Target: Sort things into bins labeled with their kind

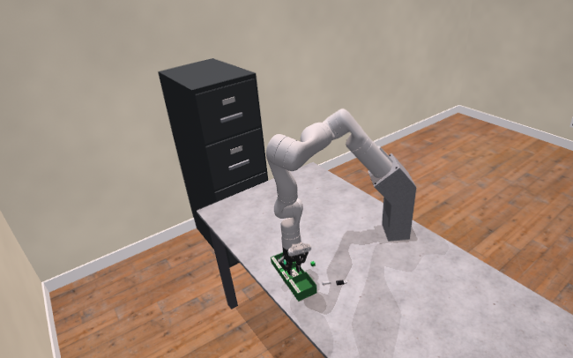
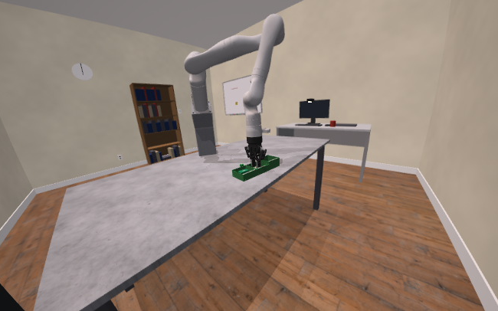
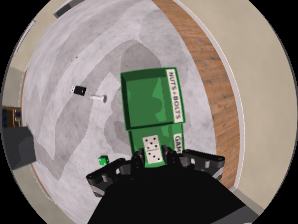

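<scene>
Right now my hand is 10 mm short of the green bin row and 10 mm above it. The rest, counted from my hand: white piece: 20 mm below; then grey pin: 50 mm behind, 120 mm to the left, 30 mm below; then small green cube: 100 mm behind, 20 mm to the left, 30 mm below.
</scene>
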